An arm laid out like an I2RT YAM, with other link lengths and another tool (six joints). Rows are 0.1 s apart.
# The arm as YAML. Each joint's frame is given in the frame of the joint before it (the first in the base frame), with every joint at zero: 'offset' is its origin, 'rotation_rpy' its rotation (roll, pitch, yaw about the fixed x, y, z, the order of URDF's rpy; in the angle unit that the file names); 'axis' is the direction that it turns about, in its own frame. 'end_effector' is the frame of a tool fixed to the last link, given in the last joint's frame.
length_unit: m
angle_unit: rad
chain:
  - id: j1
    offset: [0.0, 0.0, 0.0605]
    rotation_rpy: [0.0, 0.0, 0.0]
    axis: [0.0, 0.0, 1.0]
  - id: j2
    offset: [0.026, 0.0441, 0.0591]
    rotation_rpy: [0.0, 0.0, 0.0]
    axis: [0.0, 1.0, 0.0]
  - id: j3
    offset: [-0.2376, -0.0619, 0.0]
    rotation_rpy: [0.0, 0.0, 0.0]
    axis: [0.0, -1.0, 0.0]
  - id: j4
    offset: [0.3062, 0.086, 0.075]
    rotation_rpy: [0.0, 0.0, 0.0]
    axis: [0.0, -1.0, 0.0]
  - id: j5
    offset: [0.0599, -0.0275, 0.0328]
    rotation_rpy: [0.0, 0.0, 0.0]
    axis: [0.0, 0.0, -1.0]
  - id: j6
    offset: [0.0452, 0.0, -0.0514]
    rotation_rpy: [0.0, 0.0, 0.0]
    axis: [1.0, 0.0, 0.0]
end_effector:
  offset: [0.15, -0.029, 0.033]
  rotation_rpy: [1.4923, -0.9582, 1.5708]
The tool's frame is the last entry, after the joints.
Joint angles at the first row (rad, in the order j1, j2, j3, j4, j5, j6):
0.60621, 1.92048, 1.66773, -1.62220, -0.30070, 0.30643
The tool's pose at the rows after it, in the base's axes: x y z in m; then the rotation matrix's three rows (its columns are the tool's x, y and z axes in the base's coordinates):
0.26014 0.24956 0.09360; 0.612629 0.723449 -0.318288; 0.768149 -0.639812 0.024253; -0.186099 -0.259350 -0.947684
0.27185 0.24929 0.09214; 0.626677 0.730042 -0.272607; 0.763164 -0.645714 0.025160; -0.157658 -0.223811 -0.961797
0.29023 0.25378 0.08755; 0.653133 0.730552 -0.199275; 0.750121 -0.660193 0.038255; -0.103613 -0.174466 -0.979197
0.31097 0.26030 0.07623; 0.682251 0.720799 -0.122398; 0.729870 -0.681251 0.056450; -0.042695 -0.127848 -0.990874
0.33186 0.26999 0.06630; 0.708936 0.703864 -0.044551; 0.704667 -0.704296 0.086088; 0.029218 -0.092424 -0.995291
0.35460 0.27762 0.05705; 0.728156 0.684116 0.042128; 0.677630 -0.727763 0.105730; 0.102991 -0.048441 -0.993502
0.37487 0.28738 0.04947; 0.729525 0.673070 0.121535; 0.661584 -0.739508 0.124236; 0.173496 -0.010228 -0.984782
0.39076 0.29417 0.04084; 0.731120 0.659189 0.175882; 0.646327 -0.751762 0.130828; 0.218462 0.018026 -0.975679
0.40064 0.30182 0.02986; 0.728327 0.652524 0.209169; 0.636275 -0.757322 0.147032; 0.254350 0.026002 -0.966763
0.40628 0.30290 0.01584; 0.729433 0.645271 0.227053; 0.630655 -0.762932 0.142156; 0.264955 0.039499 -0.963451
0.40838 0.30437 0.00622; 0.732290 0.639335 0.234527; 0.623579 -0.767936 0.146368; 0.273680 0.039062 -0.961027
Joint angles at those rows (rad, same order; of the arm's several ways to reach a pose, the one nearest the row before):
0.60362, 1.92361, 1.68355, -1.61066, -0.27705, 0.31215
0.59972, 1.92110, 1.68500, -1.57321, -0.25082, 0.32337
0.59968, 1.92243, 1.68402, -1.49767, -0.22045, 0.35284
0.59957, 1.93253, 1.66861, -1.39410, -0.19250, 0.38907
0.60127, 1.94466, 1.65559, -1.28411, -0.17353, 0.42877
0.60245, 1.95799, 1.64031, -1.16972, -0.14093, 0.46489
0.60877, 1.97591, 1.63096, -1.06407, -0.11029, 0.48595
0.61284, 2.00342, 1.63083, -0.98581, -0.08388, 0.50383
0.61702, 2.02655, 1.61931, -0.91268, -0.07701, 0.51461
0.61819, 2.04931, 1.60112, -0.85902, -0.06242, 0.52110
0.61876, 2.06133, 1.58443, -0.82082, -0.06142, 0.52912

